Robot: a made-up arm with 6 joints.
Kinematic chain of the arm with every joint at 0, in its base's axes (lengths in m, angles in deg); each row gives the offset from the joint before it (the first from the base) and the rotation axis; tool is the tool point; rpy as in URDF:
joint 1: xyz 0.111 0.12 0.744 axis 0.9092 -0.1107 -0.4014
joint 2: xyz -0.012 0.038 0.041 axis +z
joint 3: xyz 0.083 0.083 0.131 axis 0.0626 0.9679 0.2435
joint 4: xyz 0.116 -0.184 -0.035 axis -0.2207 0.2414 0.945
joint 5: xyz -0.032 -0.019 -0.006 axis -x
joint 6: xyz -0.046 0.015 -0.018 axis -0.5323 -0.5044 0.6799
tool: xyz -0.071 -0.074 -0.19 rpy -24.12 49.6 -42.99
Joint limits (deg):
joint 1: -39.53..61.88
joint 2: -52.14..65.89
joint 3: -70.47..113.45
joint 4: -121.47..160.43
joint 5: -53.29..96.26
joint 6: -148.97..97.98
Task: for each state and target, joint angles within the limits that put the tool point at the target. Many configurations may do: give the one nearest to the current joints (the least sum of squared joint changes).
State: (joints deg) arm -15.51 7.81 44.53 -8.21 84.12 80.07
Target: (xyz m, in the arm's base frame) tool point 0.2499 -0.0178 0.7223
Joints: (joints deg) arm -34.94 -19.47 92.68 -23.67 79.63 97.98
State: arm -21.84 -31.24 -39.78 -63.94 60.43 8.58
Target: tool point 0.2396 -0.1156 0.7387
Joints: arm 14.92 -51.95 -59.13 -79.41 21.83 -2.17
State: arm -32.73 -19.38 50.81 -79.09 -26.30 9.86
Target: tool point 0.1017 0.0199 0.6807
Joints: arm -39.53 -16.49 40.29 -69.86 -15.36 37.91
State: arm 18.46 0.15 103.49 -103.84 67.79 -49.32
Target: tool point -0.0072 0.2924 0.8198
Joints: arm 20.27 -0.09 82.86 -103.02 65.40 -50.65
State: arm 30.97 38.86 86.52 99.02 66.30 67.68
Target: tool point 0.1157 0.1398 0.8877
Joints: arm 58.06 37.38 92.17 128.90 83.77 97.30
